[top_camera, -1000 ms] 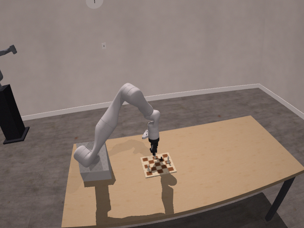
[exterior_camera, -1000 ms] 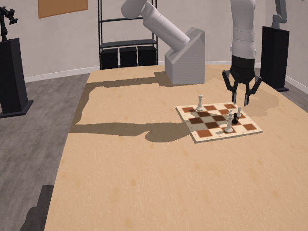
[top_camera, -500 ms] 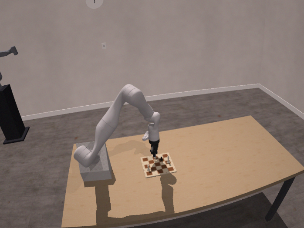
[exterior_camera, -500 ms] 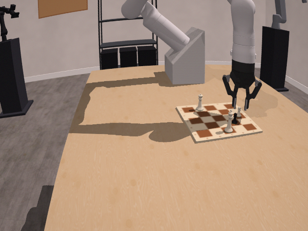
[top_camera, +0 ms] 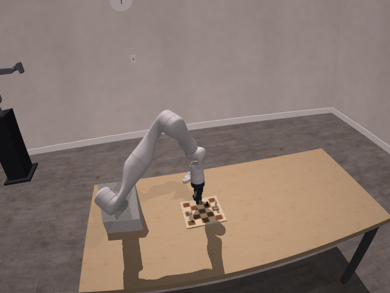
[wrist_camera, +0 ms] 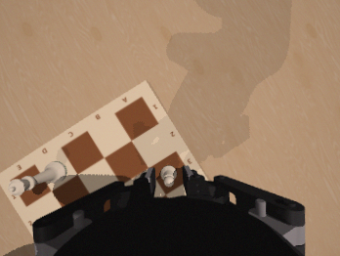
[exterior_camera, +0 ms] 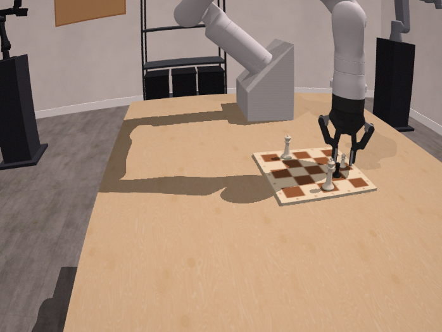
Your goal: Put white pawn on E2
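The white pawn is 1 cm below my hand. Round my hand: white king (8 cm ahead, 8 cm to the right, 1 cm above); black pawn (4 cm ahead, 4 cm to the right, 1 cm below); chessboard (7 cm to the right, 3 cm below).
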